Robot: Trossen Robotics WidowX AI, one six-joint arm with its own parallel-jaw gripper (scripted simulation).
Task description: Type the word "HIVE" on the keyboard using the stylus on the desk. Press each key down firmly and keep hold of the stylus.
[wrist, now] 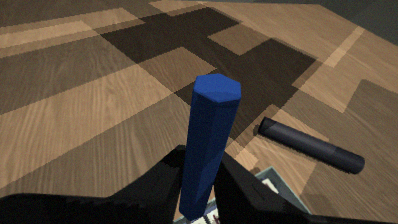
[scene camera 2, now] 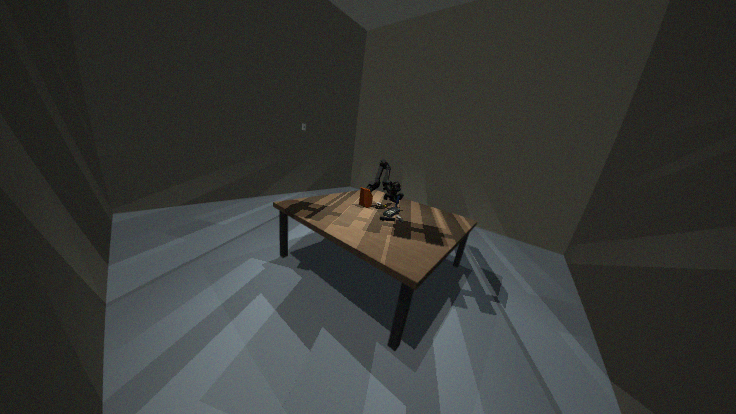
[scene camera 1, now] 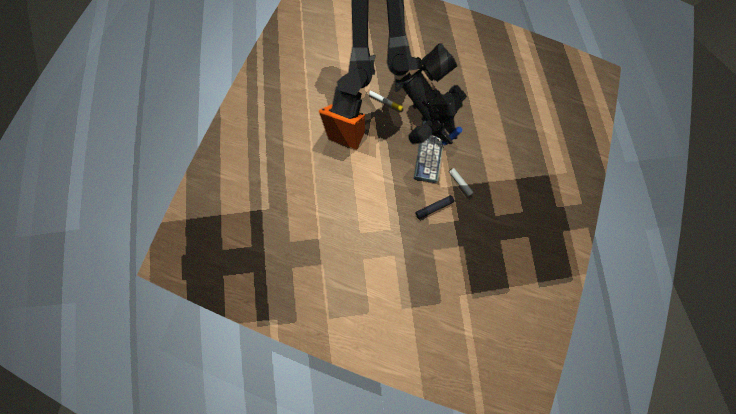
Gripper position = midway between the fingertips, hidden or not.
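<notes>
Gripper [scene camera 1: 453, 141]. Again the gripper [wrist: 199, 153], plus dark cylinder [wrist: 317, 148].
</notes>
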